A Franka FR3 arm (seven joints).
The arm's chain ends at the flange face. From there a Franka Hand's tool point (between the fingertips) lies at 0.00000 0.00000 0.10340 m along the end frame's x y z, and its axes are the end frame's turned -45 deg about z.
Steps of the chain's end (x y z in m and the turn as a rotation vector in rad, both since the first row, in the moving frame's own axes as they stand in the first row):
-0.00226, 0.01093, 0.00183, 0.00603, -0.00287, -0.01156
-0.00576, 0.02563, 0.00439, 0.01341, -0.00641, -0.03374
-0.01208, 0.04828, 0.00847, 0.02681, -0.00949, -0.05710
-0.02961, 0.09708, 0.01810, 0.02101, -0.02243, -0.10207
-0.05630, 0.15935, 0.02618, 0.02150, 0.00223, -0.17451
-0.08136, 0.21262, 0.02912, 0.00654, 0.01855, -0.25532
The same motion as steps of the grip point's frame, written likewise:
-0.00910, 0.00548, 0.00183, 0.00629, 0.00223, -0.01156
-0.02171, 0.01259, 0.00438, 0.01401, 0.00495, -0.03374
-0.04149, 0.02291, 0.00843, 0.02567, 0.01225, -0.05710
-0.08985, 0.04454, 0.01805, 0.03072, -0.00100, -0.10207
-0.15088, 0.07131, 0.02616, 0.01363, 0.01678, -0.17451
-0.20595, 0.09345, 0.02910, -0.00849, 0.01774, -0.25532

